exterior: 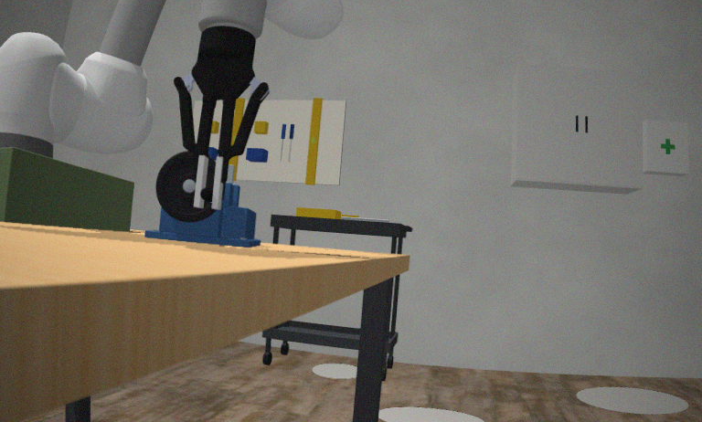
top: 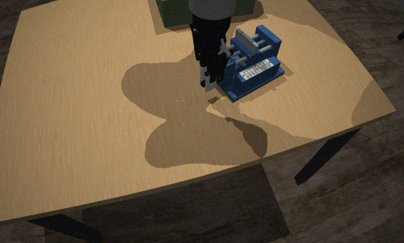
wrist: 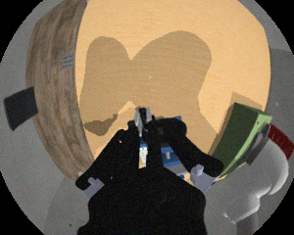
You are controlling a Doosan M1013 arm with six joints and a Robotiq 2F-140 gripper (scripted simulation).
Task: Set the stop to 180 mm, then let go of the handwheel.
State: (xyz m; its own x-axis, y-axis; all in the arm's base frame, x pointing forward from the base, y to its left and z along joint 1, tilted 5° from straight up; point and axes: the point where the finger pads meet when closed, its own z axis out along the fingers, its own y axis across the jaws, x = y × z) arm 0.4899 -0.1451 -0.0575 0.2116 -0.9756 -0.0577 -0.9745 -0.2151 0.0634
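The handwheel is 10 mm behind my hand, 20 mm to the left of it and 10 mm below it. Round my hand: stop plate: 50 mm behind, 140 mm to the left, 10 mm above.
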